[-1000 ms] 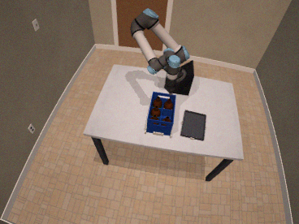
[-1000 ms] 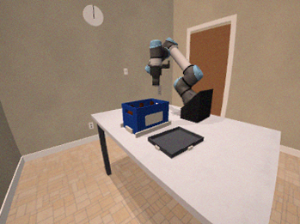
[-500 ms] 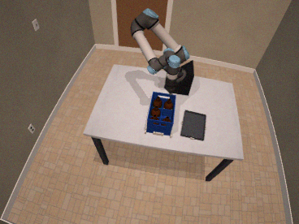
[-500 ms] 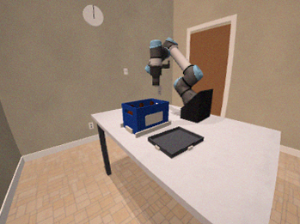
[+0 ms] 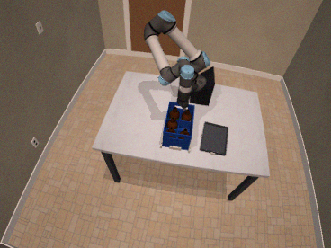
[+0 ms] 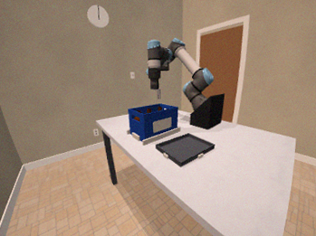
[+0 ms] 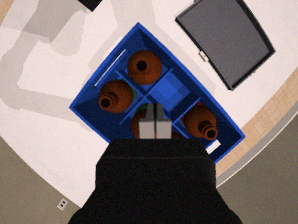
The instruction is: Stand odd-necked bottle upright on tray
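My gripper is now 12 cm short of the bottle, 7 cm to the left of it and 16 cm above it. The rest, counted from my hand: dark tray 5 cm ahead, 26 cm to the left, 24 cm below; then blue crate 3 cm ahead, 2 cm to the right, 17 cm below.
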